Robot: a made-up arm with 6 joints.
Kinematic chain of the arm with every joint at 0, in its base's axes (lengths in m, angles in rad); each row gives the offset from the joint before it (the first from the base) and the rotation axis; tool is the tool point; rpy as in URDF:
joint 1: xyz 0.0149 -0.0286 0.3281 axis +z
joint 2: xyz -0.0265 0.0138 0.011 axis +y
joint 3: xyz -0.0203 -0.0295 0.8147 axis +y
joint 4: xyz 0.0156 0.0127 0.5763 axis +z
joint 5: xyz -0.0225 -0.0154 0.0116 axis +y
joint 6: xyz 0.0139 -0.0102 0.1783 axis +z
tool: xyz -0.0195 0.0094 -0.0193 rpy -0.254 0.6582 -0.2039
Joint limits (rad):
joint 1: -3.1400..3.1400
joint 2: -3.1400..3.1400
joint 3: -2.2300..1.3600
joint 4: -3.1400..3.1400
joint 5: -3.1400..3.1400
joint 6: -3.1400..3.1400
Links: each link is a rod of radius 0.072 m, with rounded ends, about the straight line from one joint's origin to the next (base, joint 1, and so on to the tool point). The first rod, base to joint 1, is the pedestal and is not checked.
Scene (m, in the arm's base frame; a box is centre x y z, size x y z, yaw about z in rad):
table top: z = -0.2
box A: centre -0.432 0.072 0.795 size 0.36 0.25 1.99 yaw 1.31
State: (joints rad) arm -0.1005 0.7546 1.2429 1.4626 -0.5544 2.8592
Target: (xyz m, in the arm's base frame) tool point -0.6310 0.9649 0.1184
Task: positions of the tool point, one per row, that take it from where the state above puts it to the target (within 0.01 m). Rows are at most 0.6 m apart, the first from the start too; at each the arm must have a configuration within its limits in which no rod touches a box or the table.
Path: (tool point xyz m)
1: 1.0126 -0.5361 0.9610
2: 0.6907 -0.6900 1.3060
3: 0.3167 -0.6168 1.5921
4: 0.0336 -0.3194 1.7822
5: -0.0394 0.1132 1.8495
6: 0.1443 0.5343 1.7808
7: 0.5367 0.7941 1.5787
8: 1.0096 0.7964 1.2619
9: 0.7997 1.1458 1.0354
10: 0.4484 1.3690 0.7835
11: 0.0314 1.4102 0.5302
12: -0.3562 1.2612 0.3008
13: -0.6310 0.9649 0.1185

